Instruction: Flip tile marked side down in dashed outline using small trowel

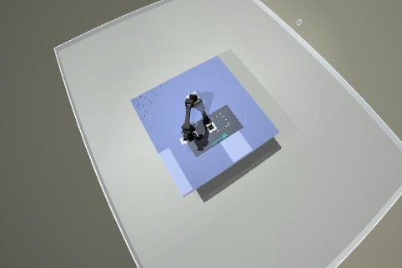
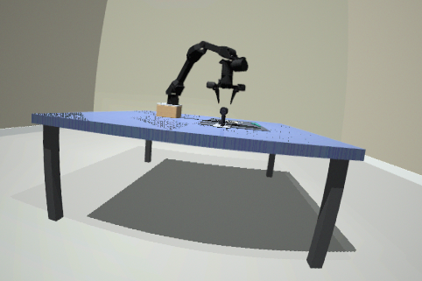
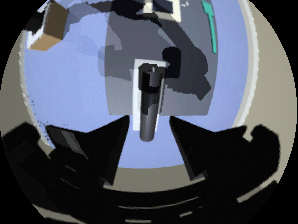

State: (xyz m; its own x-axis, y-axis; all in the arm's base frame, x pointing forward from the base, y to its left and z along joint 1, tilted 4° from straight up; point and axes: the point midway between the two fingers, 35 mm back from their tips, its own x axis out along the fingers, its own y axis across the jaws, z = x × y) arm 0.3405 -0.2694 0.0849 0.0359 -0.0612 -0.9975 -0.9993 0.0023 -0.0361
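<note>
Now: gripper tip 7 cm above the small trowel and 2 cm to the right of it. Round my gripper tip: dark mat (27 cm to the left, 12 cm below, 6 cm ahead); teal trowel (30 cm to the left, 20 cm ahead, 10 cm below); white tile (28 cm to the left, 10 cm below, 3 cm ahead).
</note>
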